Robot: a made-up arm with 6 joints. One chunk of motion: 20 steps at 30 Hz.
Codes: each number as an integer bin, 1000 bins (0 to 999) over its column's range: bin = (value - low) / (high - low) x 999, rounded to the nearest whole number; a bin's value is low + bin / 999 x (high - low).
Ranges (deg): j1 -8..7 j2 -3..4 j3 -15..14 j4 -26..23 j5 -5..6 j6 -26..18
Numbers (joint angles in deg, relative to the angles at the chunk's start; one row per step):
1: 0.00 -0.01 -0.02 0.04 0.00 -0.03
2: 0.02 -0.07 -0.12 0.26 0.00 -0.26
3: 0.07 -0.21 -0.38 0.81 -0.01 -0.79
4: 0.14 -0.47 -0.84 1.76 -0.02 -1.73
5: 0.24 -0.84 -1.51 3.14 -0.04 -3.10
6: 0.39 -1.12 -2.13 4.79 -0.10 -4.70
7: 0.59 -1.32 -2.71 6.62 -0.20 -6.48
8: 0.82 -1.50 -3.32 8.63 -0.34 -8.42
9: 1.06 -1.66 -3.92 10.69 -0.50 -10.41
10: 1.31 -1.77 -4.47 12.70 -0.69 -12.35
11: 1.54 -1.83 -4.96 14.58 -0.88 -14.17
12: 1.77 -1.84 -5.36 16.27 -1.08 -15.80
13: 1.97 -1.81 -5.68 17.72 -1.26 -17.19
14: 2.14 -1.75 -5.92 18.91 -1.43 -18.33
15: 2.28 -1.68 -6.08 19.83 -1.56 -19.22
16: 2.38 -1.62 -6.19 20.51 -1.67 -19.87
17: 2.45 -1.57 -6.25 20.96 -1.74 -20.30
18: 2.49 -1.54 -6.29 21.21 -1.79 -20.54
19: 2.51 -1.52 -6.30 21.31 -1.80 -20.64
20: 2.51 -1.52 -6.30 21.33 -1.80 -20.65
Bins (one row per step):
1: 533 427 516 531 454 590
2: 534 418 513 535 454 584
3: 537 398 504 547 453 572
4: 542 361 488 566 452 551
5: 549 308 465 594 450 520
6: 559 268 443 628 445 484
7: 572 240 423 665 436 443
8: 587 214 402 706 423 399
9: 603 191 382 748 409 354
10: 620 176 363 789 391 310
11: 635 167 346 827 374 269
12: 651 166 332 862 356 232
13: 664 170 321 891 340 200
14: 675 178 313 916 324 174
15: 685 188 307 934 312 154
16: 691 197 303 948 302 139
17: 696 204 301 957 296 129
18: 699 208 300 963 292 124
19: 700 211 300 965 291 122
20: 700 211 300 965 291 121

